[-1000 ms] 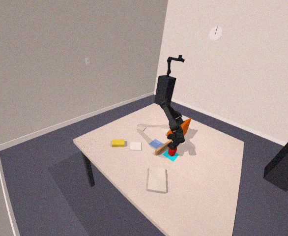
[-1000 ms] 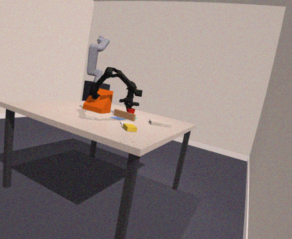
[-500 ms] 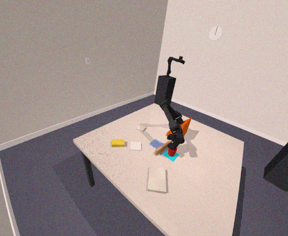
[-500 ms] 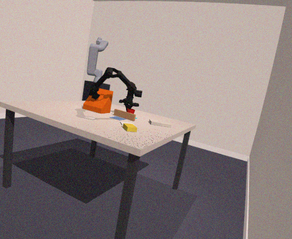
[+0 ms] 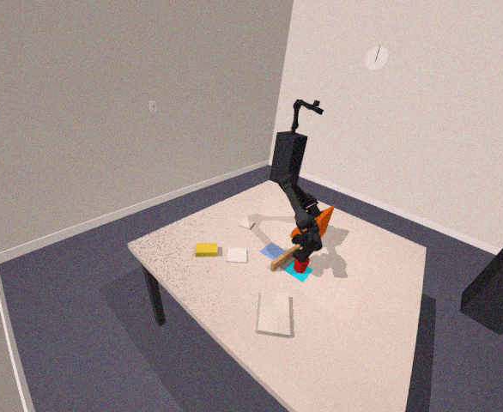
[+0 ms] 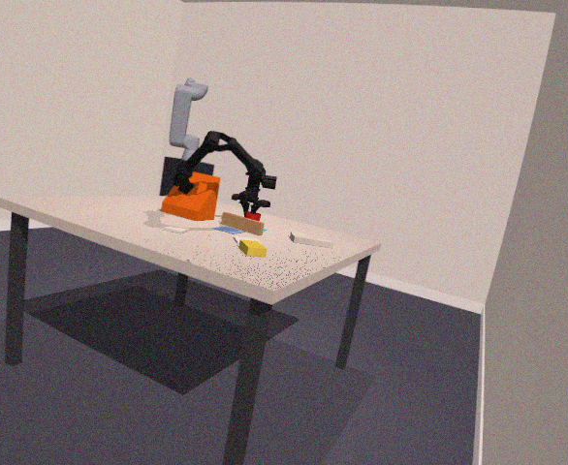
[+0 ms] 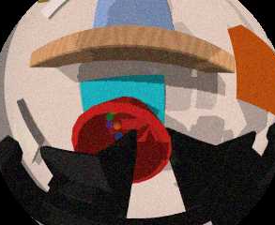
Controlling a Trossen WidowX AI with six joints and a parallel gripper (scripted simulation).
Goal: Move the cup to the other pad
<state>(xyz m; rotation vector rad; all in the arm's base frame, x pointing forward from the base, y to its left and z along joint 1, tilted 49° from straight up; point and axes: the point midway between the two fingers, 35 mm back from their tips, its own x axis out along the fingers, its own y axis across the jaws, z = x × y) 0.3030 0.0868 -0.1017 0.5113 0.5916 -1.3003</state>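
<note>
The red cup lies 30 mm ahead of my gripper tip. The rest, counted from my gripper tip: cyan pad: 30 mm ahead, 50 mm below; then wooden bar: 30 mm ahead, 80 mm to the right, 20 mm below; then blue pad: 30 mm ahead, 160 mm to the right, 50 mm below.
</note>
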